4 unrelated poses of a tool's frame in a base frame.
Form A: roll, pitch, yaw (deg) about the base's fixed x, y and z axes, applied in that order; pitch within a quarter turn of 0, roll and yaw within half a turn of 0; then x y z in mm.
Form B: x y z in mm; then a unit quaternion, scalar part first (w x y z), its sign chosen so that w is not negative. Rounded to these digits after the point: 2 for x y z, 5 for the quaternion.
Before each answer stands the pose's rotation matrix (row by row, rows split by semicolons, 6 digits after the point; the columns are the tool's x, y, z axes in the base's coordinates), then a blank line. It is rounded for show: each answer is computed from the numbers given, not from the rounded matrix.
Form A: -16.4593, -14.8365, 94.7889, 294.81, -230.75, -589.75
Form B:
-0.080701 -0.961730 -0.261844; 0.963286 -0.007766 -0.268365; 0.256062 -0.273888 0.927048

294.81, -230.75, -589.75, 0.67797, -0.00204, -0.19098, 0.70984
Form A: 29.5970, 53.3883, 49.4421, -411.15, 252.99, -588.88
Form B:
0.387782 -0.402841 0.829063; 0.453106 0.866578 0.209136; -0.802696 0.294554 0.518572

-411.15, 252.99, -588.88, 0.83261, 0.02565, 0.48996, 0.25701
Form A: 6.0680, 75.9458, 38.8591, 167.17, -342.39, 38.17
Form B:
0.189097 -0.544042 0.817472; 0.152359 0.838665 0.522902; -0.970066 0.025670 0.241479

167.17, -342.39, 38.17, 0.75320, -0.16504, 0.59331, 0.23115
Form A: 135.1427, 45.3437, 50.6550, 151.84, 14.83, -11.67
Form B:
0.445600 0.866291 0.225789; 0.543546 -0.061399 -0.837131; -0.711336 0.495752 -0.498228

151.84, 14.83, -11.67, 0.47063, 0.70803, 0.49780, -0.17144
